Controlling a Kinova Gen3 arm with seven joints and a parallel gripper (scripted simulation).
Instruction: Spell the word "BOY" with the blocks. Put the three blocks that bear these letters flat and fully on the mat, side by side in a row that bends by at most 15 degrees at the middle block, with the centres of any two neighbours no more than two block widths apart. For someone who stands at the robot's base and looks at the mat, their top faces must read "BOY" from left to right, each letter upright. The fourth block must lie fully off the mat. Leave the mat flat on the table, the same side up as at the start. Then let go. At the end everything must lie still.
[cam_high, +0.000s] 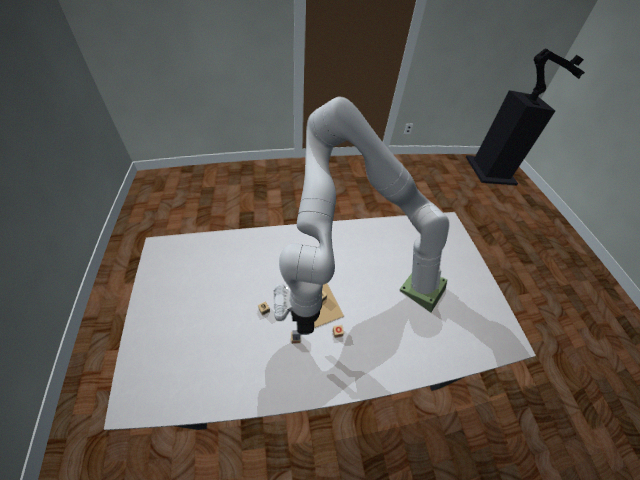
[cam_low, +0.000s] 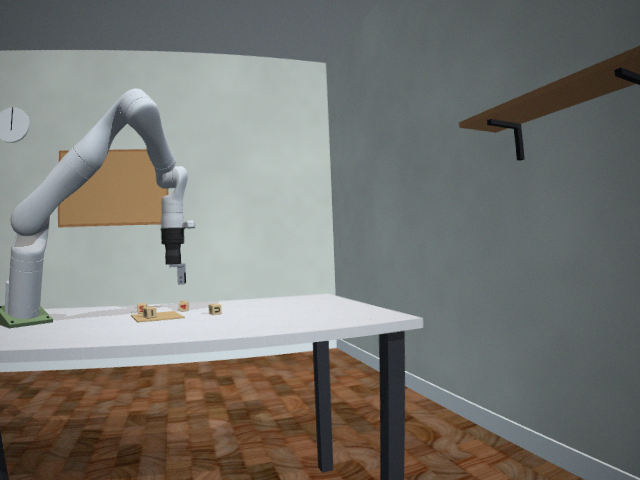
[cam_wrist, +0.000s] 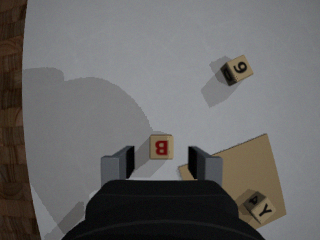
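Right now the B block is 9 cm below my hand. Round my hand: Y block (15 cm to the right, 9 cm below, 8 cm behind); tan mat (12 cm to the right, 10 cm below, 7 cm behind); O block (13 cm behind, 9 cm below, 2 cm to the right).
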